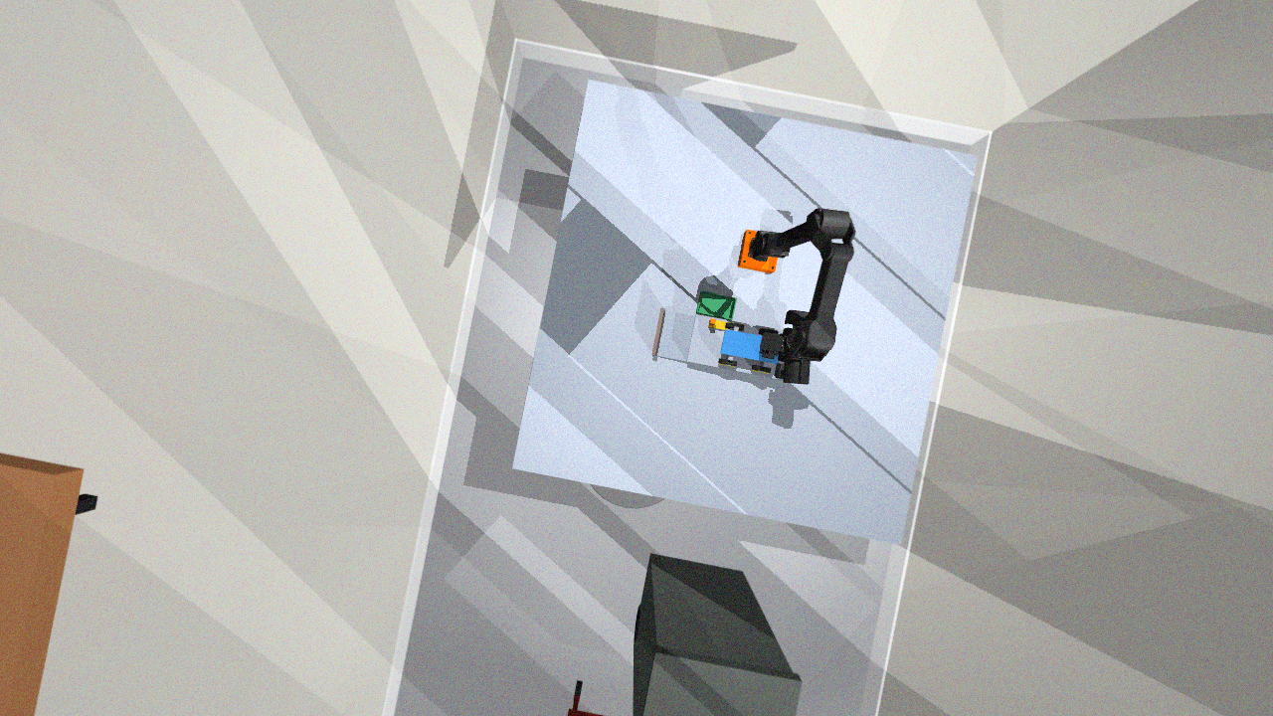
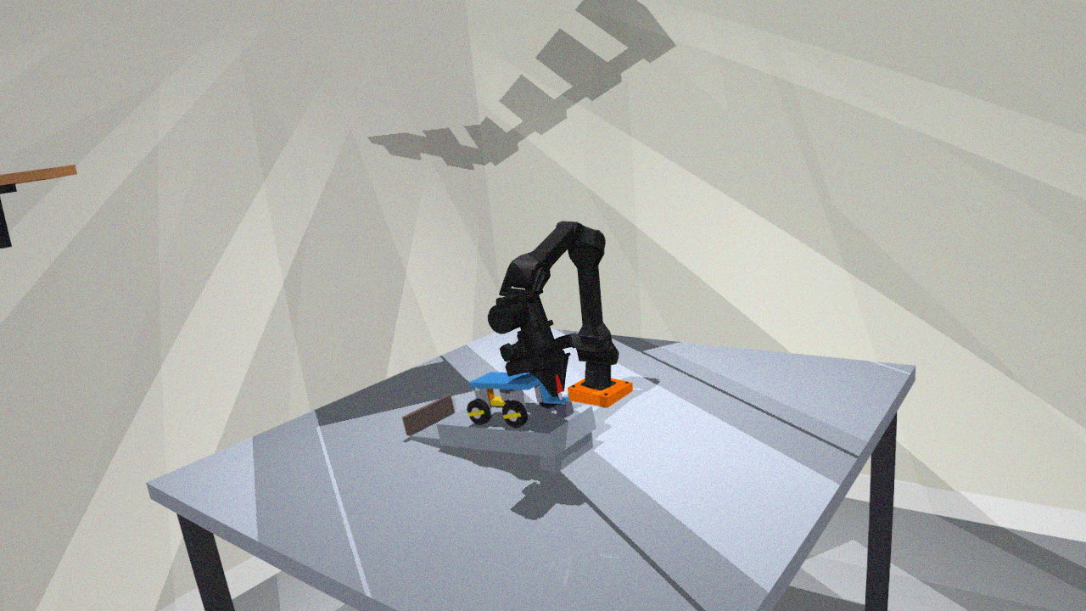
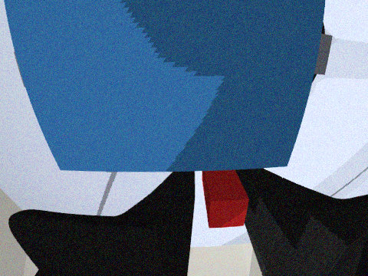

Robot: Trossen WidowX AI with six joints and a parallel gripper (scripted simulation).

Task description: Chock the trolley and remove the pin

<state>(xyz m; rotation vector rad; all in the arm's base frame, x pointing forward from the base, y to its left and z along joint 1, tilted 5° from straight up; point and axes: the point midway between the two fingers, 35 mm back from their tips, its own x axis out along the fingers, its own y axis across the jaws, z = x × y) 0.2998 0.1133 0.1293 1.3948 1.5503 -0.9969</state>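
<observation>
The yellow chock is 2 cm behind my gripper tip, 21 cm to the right of it and 5 cm below it. Also, from my gripper tip: grey ramp 3 cm ahead, 11 cm to the right, 8 cm below; red-headed stop pin right at my gripper tip; blue trolley 3 cm ahead, 11 cm to the right, 2 cm below.
</observation>
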